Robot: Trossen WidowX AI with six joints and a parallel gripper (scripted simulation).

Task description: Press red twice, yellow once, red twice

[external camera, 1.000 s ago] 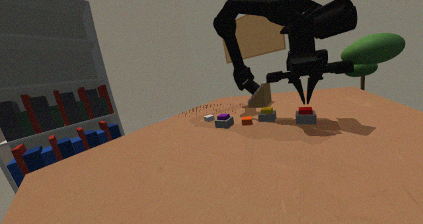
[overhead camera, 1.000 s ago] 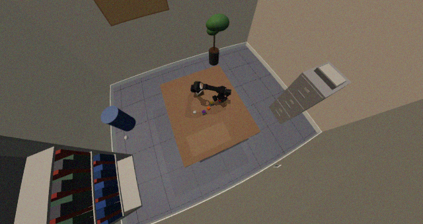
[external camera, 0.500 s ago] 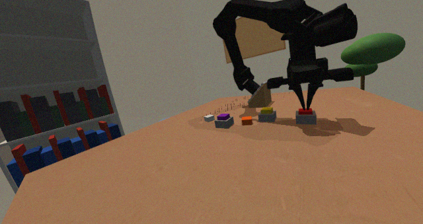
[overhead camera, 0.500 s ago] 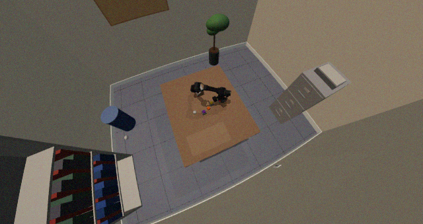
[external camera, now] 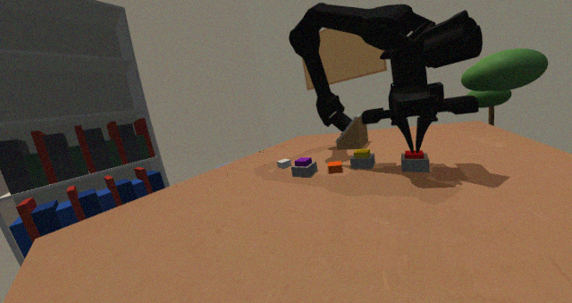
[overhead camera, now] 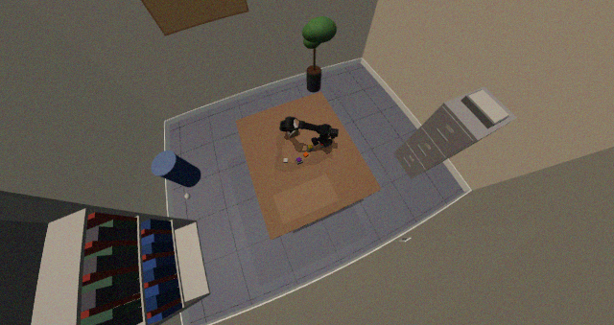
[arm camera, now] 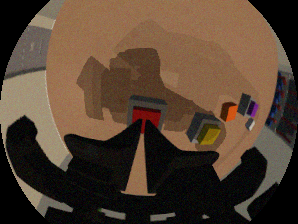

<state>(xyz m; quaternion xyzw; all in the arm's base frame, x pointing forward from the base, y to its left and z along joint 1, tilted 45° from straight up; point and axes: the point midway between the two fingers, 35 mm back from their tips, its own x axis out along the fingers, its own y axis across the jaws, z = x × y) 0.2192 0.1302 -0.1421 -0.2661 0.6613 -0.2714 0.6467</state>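
The red button is 10 mm below my gripper tip. From my gripper tip the other things lie so: yellow button 10 mm behind, 110 mm to the right; orange block 30 mm ahead, 170 mm to the right, 20 mm below; purple button 60 mm ahead, 240 mm to the right.
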